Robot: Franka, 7 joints.
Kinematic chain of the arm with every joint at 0, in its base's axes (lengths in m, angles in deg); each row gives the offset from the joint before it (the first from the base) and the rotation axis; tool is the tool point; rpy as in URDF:
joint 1: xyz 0 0 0.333 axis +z
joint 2: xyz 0 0 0 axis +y
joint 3: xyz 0 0 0.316 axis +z
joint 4: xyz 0.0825 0 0 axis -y
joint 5: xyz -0.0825 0 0.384 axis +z
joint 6: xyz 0 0 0 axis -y
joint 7: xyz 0.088 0 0 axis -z
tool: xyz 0 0 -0.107 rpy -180 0 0
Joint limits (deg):
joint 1: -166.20..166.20
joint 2: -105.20..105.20
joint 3: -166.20..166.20
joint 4: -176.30..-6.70
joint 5: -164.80..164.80
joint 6: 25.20..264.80
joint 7: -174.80..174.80
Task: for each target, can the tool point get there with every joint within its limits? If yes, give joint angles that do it. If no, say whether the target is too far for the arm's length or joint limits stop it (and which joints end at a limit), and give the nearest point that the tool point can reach.
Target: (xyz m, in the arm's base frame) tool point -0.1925 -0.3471 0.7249
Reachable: yes | joints -64.08 -42.88 -33.37 -135.55 15.74 200.96 101.88
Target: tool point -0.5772 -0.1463 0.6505
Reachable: yes | joints 108.47 9.06 96.51 -107.58 38.99 184.89 -124.63
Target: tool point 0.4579 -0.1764 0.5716
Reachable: yes | joints -90.61 32.65 83.20 -85.80 16.36 46.08 70.76
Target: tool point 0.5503 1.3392 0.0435
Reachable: no: too far | nearest point 0.3197 0.7781 0.1648 | short by 0.619 m
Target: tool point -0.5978 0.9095 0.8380
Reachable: no: too far | nearest point -0.4274 0.6503 0.6941 | short by 0.342 m
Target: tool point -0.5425 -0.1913 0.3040
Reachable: yes | joints 139.67 73.75 90.97 -118.46 -122.14 50.78 -14.02
